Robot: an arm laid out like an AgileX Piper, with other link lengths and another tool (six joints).
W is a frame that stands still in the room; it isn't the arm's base.
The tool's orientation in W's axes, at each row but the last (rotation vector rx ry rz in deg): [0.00 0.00 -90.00]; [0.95 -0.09 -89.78]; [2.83 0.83 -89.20]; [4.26 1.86 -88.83]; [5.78 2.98 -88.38]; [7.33 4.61 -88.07]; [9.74 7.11 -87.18]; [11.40 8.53 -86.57]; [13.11 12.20 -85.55]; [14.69 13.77 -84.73]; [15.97 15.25 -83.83]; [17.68 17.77 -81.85]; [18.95 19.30 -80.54]
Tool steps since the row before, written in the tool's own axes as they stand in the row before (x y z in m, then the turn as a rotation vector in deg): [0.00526 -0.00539 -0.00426 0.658 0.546 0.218]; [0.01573 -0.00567 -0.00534 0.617 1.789 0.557]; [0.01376 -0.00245 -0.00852 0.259 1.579 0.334]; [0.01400 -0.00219 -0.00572 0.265 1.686 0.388]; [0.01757 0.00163 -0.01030 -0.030 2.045 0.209]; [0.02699 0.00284 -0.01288 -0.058 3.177 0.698]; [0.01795 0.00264 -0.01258 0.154 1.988 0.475]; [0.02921 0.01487 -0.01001 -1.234 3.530 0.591]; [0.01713 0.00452 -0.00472 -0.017 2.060 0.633]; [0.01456 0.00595 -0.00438 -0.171 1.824 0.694]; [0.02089 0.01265 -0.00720 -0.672 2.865 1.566]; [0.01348 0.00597 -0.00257 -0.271 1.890 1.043]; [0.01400 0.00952 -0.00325 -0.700 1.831 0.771]
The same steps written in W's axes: [-0.00539 -0.00526 -0.00426 0.546 -0.658 0.218]; [-0.00555 -0.01570 -0.00556 1.785 -0.616 0.572]; [-0.00207 -0.01343 -0.00912 1.575 -0.252 0.359]; [-0.00175 -0.01361 -0.00671 1.680 -0.259 0.415]; [0.00243 -0.01643 -0.01190 2.036 0.061 0.277]; [0.00409 -0.02494 -0.01624 3.152 0.056 0.802]; [0.00379 -0.01514 -0.01561 1.980 -0.159 0.504]; [0.01673 -0.02550 -0.01563 3.439 1.242 0.981]; [0.00566 -0.01480 -0.00923 2.054 -0.030 0.652]; [0.00706 -0.01196 -0.00859 1.807 0.079 0.753]; [0.01442 -0.01595 -0.01364 2.805 0.338 1.769]; [0.00743 -0.01062 -0.00748 1.871 0.062 1.109]; [0.01119 -0.00993 -0.00857 1.746 0.553 1.040]
